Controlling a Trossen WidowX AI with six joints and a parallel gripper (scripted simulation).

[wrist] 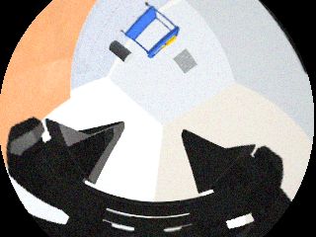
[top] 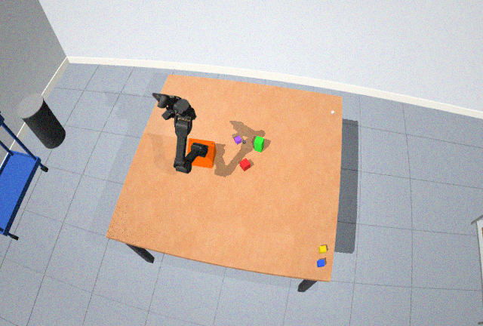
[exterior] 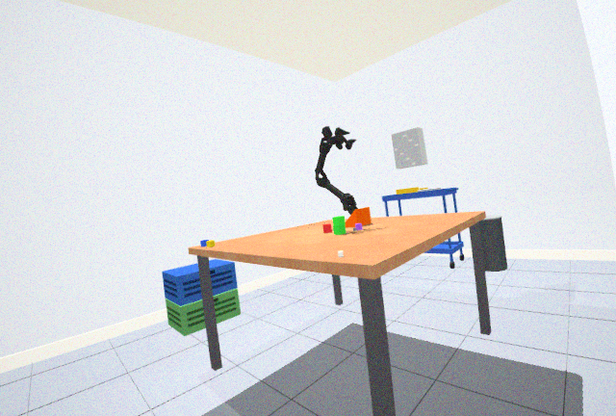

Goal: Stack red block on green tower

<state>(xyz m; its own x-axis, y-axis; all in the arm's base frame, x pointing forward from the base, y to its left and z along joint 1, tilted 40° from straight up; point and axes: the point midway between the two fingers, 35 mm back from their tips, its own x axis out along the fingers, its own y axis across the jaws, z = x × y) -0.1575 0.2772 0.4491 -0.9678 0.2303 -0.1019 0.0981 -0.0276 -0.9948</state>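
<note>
My gripper tip is now 41 cm short of the red block, 6 cm to the right of it and 59 cm above it. From my gripper tip the other things lie so: purple block: 32 cm ahead, 23 cm to the left, 59 cm below; yellow block: 97 cm ahead, 34 cm to the right, 59 cm below; blue block: 97 cm ahead, 42 cm to the right, 59 cm below.
</note>
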